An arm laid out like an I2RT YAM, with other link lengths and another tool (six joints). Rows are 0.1 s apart.
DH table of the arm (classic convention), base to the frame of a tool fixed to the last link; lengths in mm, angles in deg. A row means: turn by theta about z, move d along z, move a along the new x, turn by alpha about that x. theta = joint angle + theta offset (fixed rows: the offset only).
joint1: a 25.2, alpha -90, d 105.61, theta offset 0
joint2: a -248.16, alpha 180, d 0, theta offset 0
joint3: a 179.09, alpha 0, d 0, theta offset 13.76
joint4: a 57.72, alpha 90, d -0.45, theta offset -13.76
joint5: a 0, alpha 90, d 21.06, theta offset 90
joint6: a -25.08, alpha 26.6, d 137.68, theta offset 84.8
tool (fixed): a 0, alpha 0, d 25.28, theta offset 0
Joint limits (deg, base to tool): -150..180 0..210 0..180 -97..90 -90..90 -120..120
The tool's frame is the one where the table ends.
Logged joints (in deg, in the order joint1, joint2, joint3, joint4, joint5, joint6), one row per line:
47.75 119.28 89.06 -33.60 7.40 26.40
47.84 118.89 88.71 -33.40 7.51 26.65
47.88 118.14 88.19 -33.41 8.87 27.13
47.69 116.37 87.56 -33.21 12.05 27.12
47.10 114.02 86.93 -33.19 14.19 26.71
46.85 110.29 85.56 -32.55 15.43 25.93
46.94 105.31 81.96 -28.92 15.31 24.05
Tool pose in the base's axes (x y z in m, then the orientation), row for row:
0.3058 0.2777 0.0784 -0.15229 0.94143 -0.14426 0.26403
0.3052 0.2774 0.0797 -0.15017 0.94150 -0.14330 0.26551
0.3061 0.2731 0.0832 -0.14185 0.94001 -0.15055 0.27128
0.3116 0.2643 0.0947 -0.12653 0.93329 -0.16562 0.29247
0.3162 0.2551 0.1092 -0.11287 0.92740 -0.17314 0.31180
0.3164 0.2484 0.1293 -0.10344 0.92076 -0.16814 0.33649
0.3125 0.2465 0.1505 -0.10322 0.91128 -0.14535 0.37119
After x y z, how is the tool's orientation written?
As a quaternion, x y z w.
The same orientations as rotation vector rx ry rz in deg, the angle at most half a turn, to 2 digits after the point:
-23.59 145.81 -22.34
-23.24 145.71 -22.18
-21.89 145.05 -23.23
-19.32 142.48 -25.28
-17.07 140.22 -26.18
-15.45 137.55 -25.12
-15.16 133.88 -21.35

